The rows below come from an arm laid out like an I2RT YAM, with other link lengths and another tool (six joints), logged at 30 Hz.
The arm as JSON. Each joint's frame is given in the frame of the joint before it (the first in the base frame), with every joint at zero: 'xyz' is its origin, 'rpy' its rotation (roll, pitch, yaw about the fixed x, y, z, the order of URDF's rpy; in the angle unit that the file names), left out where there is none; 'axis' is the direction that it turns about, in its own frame. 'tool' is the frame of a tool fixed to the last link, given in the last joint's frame.
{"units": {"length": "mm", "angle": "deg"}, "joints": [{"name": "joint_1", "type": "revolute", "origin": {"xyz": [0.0, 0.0, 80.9]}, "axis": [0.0, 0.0, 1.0]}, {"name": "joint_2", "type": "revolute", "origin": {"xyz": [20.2, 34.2, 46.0]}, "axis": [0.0, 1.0, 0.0]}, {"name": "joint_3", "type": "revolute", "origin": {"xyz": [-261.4, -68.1, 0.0]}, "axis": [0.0, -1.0, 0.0]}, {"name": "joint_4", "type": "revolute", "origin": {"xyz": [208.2, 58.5, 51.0]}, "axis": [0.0, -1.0, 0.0]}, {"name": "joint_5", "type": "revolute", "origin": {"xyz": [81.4, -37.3, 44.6]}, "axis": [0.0, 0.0, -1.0]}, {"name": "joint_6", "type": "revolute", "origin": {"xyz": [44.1, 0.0, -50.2]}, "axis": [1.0, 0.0, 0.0]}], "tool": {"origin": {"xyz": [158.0, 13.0, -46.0], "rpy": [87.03, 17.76, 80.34]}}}
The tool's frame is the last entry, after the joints.
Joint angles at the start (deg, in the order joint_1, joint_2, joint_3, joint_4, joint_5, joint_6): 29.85, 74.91, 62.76, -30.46, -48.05, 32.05
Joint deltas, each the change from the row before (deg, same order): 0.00, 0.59, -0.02, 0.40, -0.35, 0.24; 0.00, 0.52, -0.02, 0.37, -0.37, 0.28; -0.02, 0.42, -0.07, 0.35, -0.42, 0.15; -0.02, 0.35, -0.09, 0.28, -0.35, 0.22; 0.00, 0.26, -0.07, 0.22, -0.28, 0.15; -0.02, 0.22, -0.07, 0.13, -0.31, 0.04; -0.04, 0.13, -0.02, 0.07, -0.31, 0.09; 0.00, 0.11, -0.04, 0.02, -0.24, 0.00; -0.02, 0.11, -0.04, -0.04, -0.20, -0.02; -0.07, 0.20, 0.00, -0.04, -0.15, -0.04; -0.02, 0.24, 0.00, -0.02, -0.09, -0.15; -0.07, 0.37, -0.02, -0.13, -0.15, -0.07
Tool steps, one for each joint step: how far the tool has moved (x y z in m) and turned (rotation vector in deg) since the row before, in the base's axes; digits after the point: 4 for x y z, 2 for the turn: 0.0008, 0.0013, -0.0011, 0.11, 0.51, 0.15; 0.0005, 0.0012, -0.0008, 0.15, 0.52, 0.14; 0.0002, 0.0009, -0.0007, 0.19, 0.40, 0.22; 0.0001, 0.0007, -0.0007, 0.14, 0.45, 0.14; -0.0001, 0.0006, -0.0005, 0.12, 0.33, 0.14; -0.0003, 0.0004, -0.0005, 0.11, 0.28, 0.19; -0.0004, 0.0002, 0.0002, 0.15, 0.26, 0.14; -0.0006, 0.0002, -0.0002, 0.08, 0.20, 0.17; -0.0005, 0.0000, -0.0004, 0.03, 0.22, 0.13; 0.0001, 0.0000, -0.0007, -0.03, 0.22, 0.06; 0.0002, 0.0001, -0.0011, -0.07, 0.12, 0.11; 0.0001, -0.0001, -0.0018, -0.17, 0.44, 0.07
